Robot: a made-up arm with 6 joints. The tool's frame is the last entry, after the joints.
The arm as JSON. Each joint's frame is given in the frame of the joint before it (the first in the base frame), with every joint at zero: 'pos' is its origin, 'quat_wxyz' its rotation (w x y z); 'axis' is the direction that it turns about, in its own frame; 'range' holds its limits. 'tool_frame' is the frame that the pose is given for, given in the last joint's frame.
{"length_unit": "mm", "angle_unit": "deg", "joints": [
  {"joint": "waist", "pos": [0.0, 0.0, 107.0], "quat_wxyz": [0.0, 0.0, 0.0, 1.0], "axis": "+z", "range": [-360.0, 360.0]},
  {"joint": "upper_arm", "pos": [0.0, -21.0, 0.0], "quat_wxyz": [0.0, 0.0, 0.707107, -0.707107], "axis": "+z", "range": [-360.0, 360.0]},
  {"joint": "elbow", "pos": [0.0, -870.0, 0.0], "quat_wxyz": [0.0, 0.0, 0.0, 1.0], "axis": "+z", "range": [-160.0, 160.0]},
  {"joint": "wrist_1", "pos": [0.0, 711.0, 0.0], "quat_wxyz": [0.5, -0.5, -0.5, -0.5], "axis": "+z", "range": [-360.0, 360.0]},
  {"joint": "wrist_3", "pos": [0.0, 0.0, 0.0], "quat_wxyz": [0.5, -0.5, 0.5, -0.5], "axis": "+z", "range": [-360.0, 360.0]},
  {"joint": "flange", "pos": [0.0, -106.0, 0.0], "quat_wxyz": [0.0, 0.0, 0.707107, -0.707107], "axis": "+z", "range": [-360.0, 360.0]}
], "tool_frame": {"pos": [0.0, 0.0, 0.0], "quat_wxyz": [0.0, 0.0, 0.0, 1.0]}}
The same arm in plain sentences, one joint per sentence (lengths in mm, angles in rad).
The arm has six revolute joints in a row. What follows holds with every joint at zero, and every direction is one of the base frame's.
The first joint sits 107.0 mm along +z from the base frame's origin and turns about +z, from -6.2832 to 6.2832 rad.
The second joint sits 21.0 mm along +y from the first joint and turns about +y, from -6.2832 to 6.2832 rad.
The third joint sits 870.0 mm along +z from the second joint and turns about +y, from -2.7925 to 2.7925 rad.
The fourth joint sits 711.0 mm along +z from the third joint and turns about +z, from -6.2832 to 6.2832 rad.
The fifth joint sits at the same point as the fourth joint and turns about +y, from -6.2832 to 6.2832 rad.
The sixth joint sits 106.0 mm along +z from the fifth joint and turns about +z, from -6.2832 to 6.2832 rad.
The tool frame, which is the frame that the pose is given for, sits at the same point as the sixth joint; its axes are parallel to the base frame's.

